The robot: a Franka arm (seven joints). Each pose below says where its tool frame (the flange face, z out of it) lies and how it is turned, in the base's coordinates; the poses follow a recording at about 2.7 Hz.
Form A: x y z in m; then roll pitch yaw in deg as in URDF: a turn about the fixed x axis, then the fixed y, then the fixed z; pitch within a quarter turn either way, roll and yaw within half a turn.
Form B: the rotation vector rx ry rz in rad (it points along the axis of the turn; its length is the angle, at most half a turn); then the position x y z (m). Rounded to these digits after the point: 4 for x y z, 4 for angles.
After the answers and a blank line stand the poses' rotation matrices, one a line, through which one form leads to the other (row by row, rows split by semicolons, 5 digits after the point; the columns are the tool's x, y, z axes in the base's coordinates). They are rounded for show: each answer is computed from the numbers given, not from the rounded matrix.
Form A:
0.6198 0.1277 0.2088 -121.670 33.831 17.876
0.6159 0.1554 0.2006 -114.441 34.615 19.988
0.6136 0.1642 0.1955 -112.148 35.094 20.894
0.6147 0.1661 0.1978 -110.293 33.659 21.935
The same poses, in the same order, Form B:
-2.1227 0.0257 0.8103 0.6198 0.1277 0.2088
-2.0096 0.0474 0.8251 0.6159 0.1554 0.2006
-1.9744 0.0538 0.8364 0.6136 0.1642 0.1955
-1.9480 0.0315 0.8187 0.6147 0.1661 0.1978

0.79058 -0.28980 -0.53944; 0.25498 -0.64513 0.72027; -0.55675 -0.70698 -0.43613
0.77341 -0.34457 -0.53207; 0.28132 -0.56561 0.77521; -0.56806 -0.74924 -0.34052
0.76441 -0.36303 -0.53282; 0.29181 -0.54212 0.78801; -0.57492 -0.75784 -0.30847
0.77210 -0.35266 -0.52868; 0.31093 -0.51591 0.79823; -0.55425 -0.78069 -0.28868

